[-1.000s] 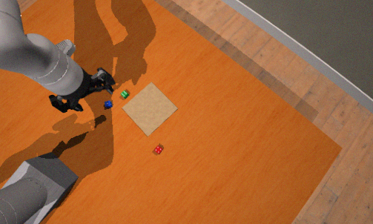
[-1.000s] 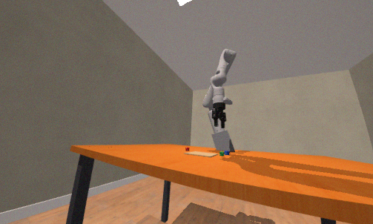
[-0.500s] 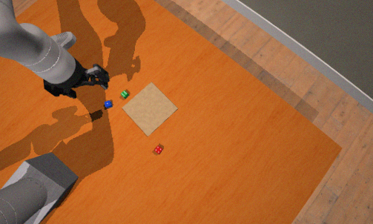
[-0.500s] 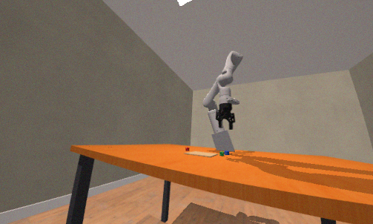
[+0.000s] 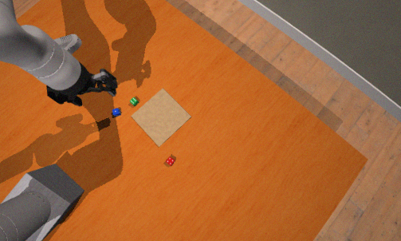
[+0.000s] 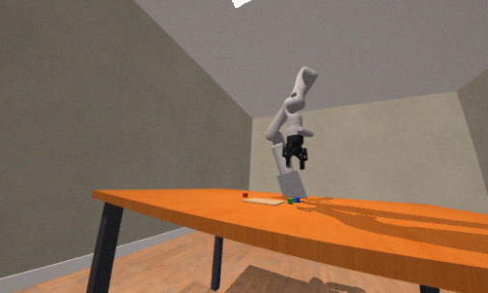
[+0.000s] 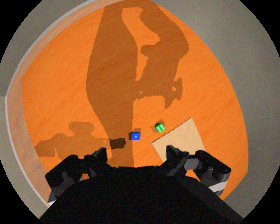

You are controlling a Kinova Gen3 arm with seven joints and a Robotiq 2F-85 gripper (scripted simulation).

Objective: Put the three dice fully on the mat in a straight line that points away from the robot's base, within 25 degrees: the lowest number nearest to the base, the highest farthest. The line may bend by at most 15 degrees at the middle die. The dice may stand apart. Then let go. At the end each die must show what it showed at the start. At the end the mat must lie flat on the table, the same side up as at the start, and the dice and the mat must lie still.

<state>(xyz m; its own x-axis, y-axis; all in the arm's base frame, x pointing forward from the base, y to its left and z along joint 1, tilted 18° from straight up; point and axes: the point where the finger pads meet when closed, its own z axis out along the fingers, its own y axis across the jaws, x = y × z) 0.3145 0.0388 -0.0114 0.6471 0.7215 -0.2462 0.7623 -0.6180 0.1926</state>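
Right now my hand is 14 cm above the blue die. From my hand the other things lie so: green die (14 cm below, 6 cm ahead, 3 cm to the right); tan mat (15 cm below, 13 cm to the right, 7 cm ahead); red die (24 cm to the right, 14 cm below, 3 cm behind).
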